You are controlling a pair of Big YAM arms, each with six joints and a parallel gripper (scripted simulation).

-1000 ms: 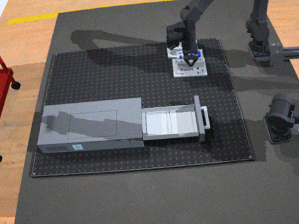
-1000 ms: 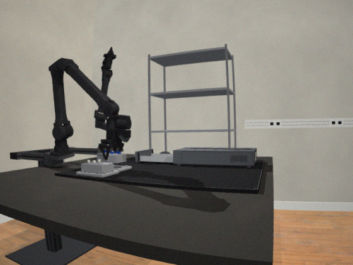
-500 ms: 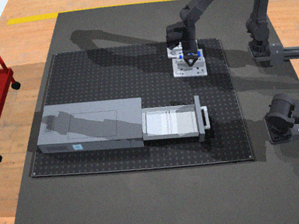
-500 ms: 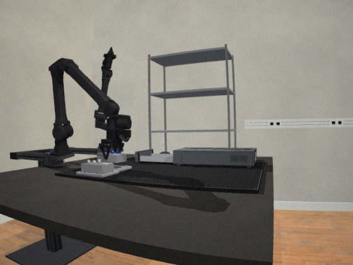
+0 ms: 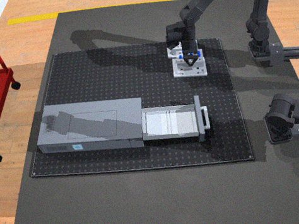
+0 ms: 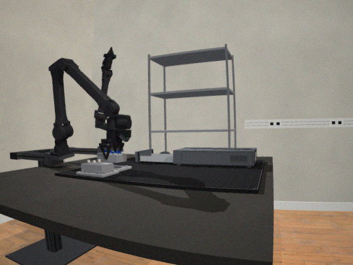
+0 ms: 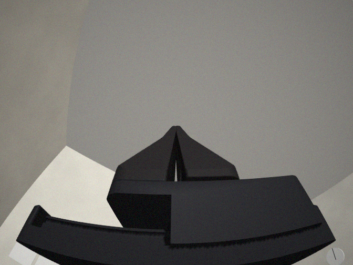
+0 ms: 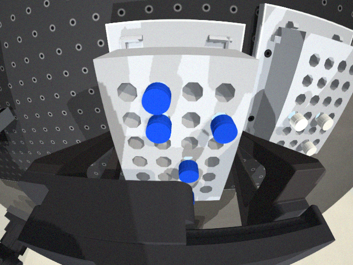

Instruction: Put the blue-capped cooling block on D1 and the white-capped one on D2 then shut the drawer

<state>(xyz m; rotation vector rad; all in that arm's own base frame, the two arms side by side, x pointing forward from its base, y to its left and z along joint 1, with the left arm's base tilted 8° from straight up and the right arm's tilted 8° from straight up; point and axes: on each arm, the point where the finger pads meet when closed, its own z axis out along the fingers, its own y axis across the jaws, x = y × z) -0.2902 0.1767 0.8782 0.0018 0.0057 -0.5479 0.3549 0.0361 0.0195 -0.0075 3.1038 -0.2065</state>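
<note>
Now: the slot D1 60 mm below my right hand. Round my right hand: cooler COLD (250 mm ahead, 360 mm to the left, 20 mm below); then slot D2 (30 mm ahead, 140 mm to the right, 60 mm below); then perforated deck (250 mm ahead, 190 mm to the left, 70 mm below).
</note>
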